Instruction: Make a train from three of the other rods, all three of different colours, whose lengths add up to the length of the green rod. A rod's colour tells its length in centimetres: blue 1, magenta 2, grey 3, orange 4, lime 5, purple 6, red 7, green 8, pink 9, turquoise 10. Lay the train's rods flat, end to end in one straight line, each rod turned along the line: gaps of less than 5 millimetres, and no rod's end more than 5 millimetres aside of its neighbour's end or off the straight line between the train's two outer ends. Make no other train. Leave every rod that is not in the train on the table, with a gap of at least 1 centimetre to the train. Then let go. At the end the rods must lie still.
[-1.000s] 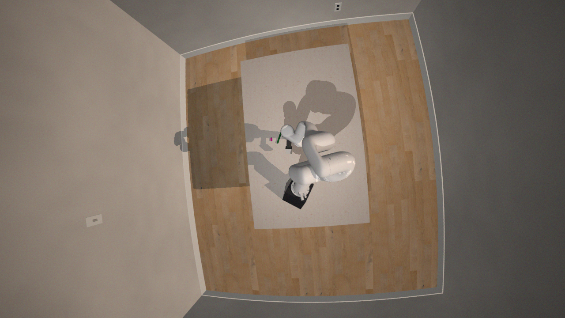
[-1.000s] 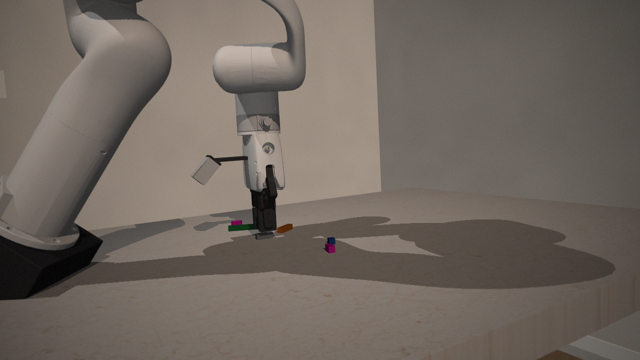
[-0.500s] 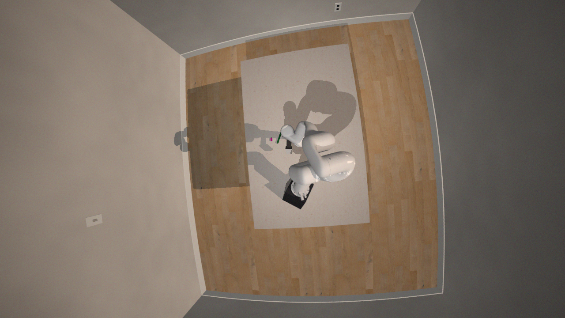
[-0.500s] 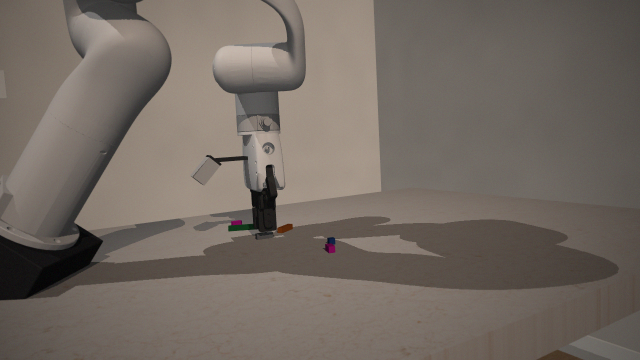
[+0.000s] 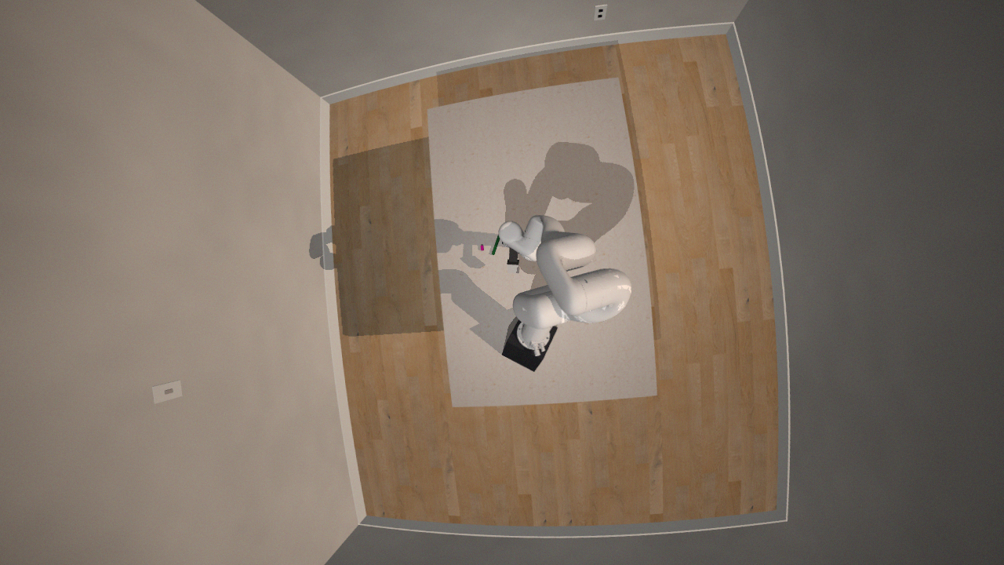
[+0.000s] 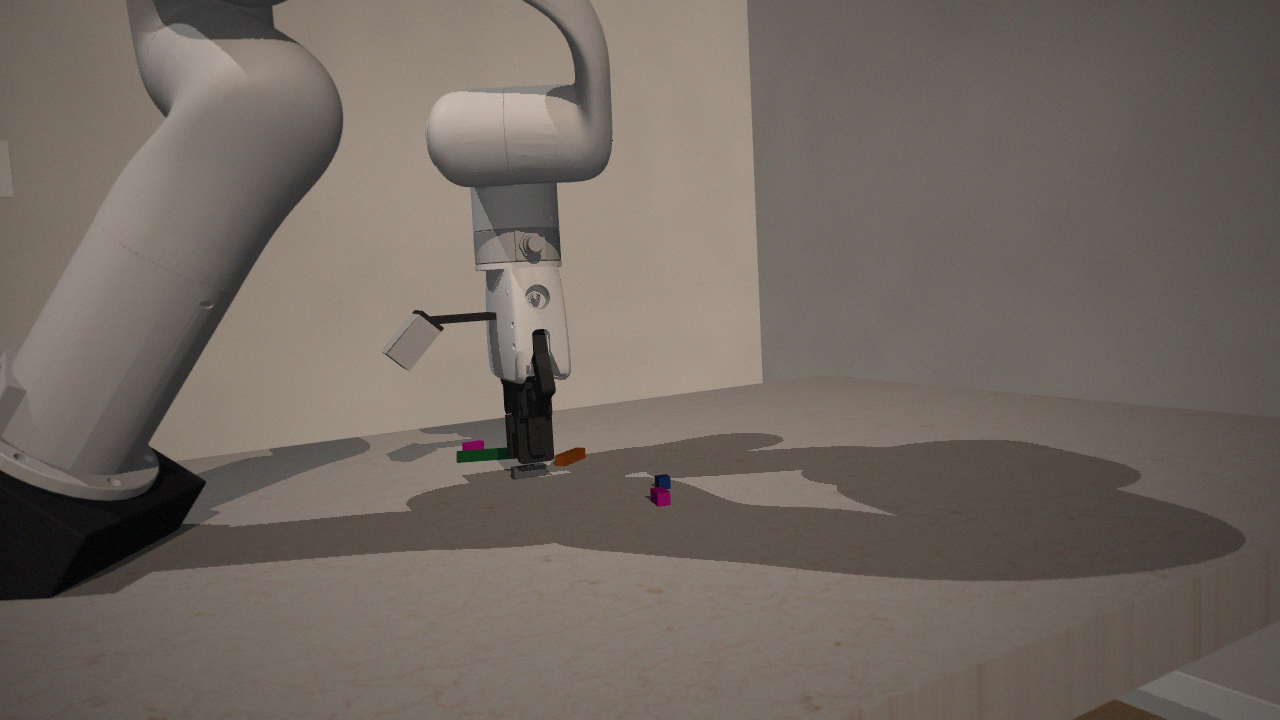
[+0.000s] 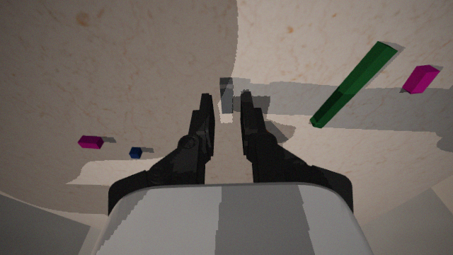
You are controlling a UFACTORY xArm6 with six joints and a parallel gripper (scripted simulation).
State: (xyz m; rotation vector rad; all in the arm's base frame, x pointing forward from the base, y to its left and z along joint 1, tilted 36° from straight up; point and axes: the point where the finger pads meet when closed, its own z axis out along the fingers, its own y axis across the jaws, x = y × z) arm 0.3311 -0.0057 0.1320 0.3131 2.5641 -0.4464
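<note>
Now: hand 3 cm above the grey rod. Also, from my hand: green rod: 3 cm ahead, 10 cm to the left, 3 cm below; blue rod: 3 cm ahead, 13 cm to the right, 3 cm below; orange rod: 6 cm ahead, 2 cm to the left, 3 cm below.
</note>
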